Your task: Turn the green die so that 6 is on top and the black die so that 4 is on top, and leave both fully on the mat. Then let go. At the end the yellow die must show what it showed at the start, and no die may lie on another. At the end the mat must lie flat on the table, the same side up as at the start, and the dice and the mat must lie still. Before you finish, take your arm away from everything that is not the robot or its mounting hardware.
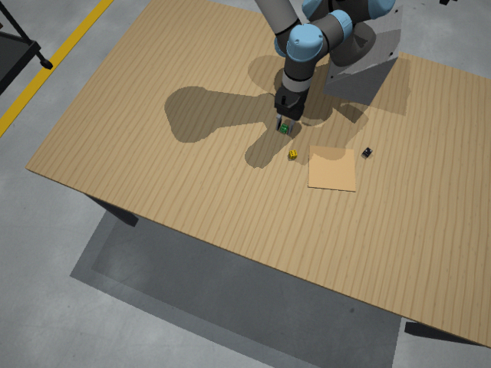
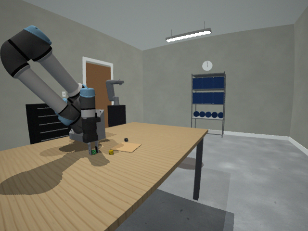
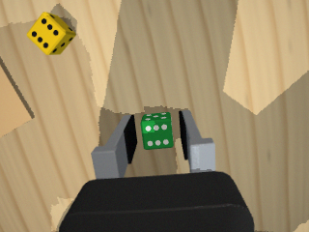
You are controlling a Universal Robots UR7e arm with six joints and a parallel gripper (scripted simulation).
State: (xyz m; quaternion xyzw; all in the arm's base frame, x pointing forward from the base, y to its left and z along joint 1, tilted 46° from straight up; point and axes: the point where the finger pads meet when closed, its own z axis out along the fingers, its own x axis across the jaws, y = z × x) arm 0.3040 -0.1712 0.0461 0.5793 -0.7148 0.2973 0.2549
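Now: hand 1 cm above the green die. The rest, counted from my hand: yellow die: 8 cm ahead, 5 cm to the left, 1 cm below; then black die: 27 cm to the left, 1 cm below, 1 cm ahead; then tan mat: 17 cm to the left, 9 cm ahead, 2 cm below.
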